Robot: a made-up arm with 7 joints. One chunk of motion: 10 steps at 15 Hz.
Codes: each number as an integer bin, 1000 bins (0 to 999) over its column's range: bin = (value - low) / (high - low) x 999, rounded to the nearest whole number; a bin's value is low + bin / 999 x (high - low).
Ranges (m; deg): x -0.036..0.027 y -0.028..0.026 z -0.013..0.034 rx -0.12..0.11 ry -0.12..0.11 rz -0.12..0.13
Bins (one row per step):
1: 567 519 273 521 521 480
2: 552 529 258 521 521 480
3: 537 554 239 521 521 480
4: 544 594 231 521 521 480
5: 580 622 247 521 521 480
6: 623 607 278 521 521 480
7: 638 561 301 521 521 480
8: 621 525 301 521 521 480
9: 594 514 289 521 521 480
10: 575 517 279 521 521 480
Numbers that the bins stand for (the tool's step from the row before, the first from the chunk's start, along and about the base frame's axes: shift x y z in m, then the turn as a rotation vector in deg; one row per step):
1: -0.00024 0.00005 -0.00016 0.000 0.000 0.000
2: -0.00119 0.00059 -0.00086 0.000 0.000 0.000
3: -0.00214 0.00195 -0.00176 0.000 0.000 0.000
4: -0.00169 0.00411 -0.00213 0.000 0.000 0.000
5: 0.00058 0.00562 -0.00138 0.000 0.000 0.000
6: 0.00329 0.00481 0.00008 0.000 0.000 0.000
7: 0.00423 0.00232 0.00116 0.000 0.000 0.000
8: 0.00316 0.00038 0.00116 0.000 0.000 0.000
9: 0.00146 -0.00022 0.00060 0.000 0.000 0.000
10: 0.00026 -0.00005 0.00013 0.000 0.000 0.000

